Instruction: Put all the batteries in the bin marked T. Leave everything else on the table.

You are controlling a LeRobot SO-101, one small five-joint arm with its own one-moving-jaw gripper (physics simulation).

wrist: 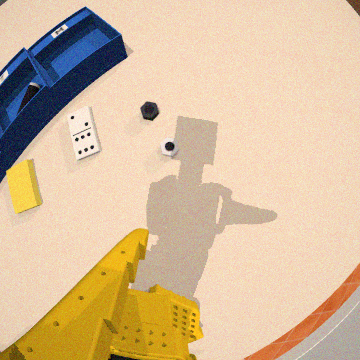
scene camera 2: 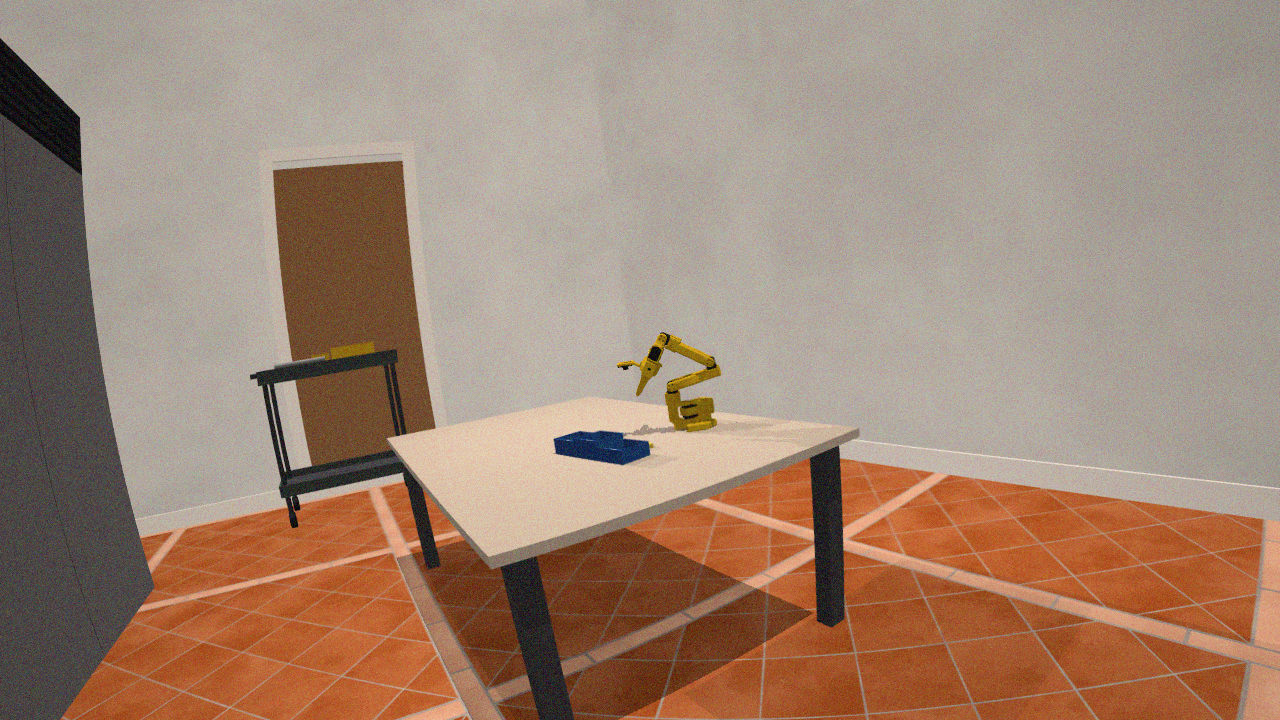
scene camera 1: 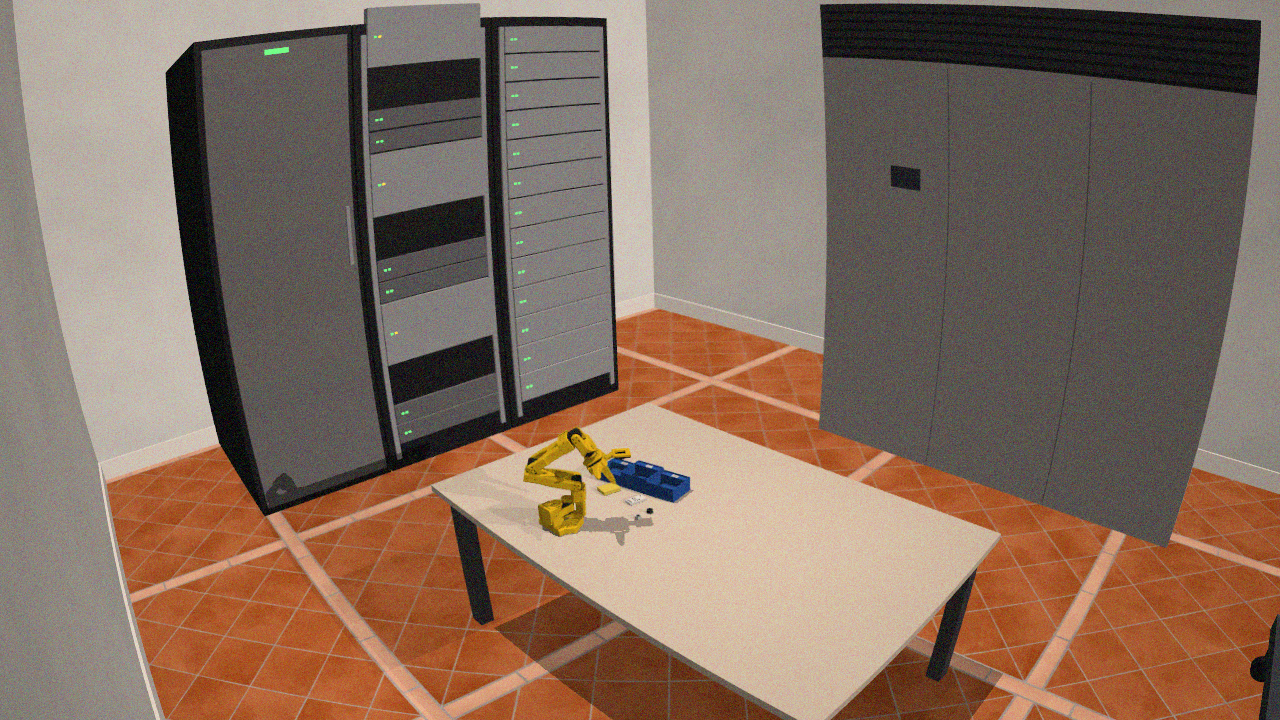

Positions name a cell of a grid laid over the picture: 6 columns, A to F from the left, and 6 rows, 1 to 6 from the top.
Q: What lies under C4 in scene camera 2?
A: A blue bin row.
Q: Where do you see a white domino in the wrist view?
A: B3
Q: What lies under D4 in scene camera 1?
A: A blue bin row.
